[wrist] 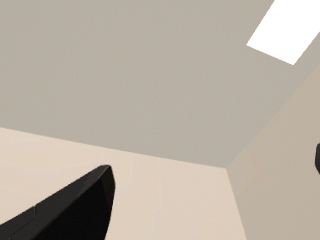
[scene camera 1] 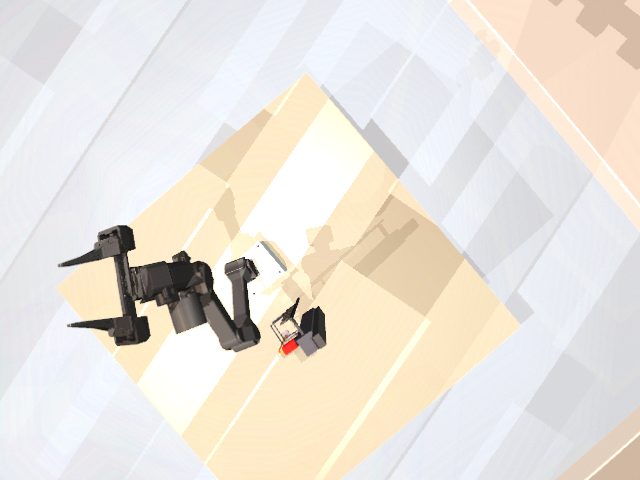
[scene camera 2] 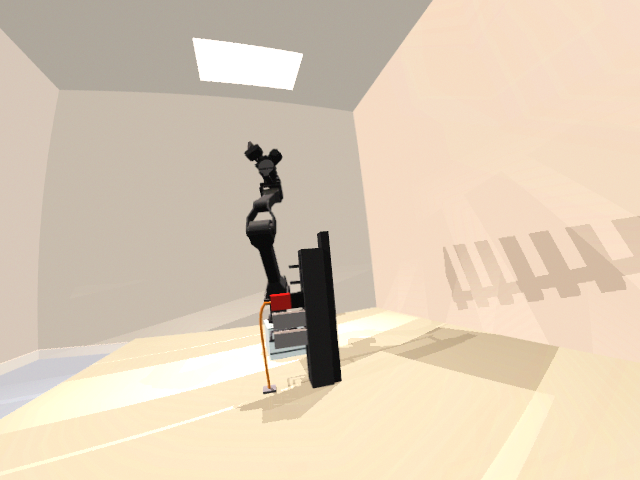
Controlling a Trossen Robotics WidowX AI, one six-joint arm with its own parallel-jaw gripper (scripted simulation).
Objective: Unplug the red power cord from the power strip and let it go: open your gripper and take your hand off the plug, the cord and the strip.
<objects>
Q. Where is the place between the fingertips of my gripper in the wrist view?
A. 214, 165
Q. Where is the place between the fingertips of my gripper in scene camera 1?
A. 63, 295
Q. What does my gripper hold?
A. Nothing.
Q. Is my gripper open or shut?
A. Open.
</objects>
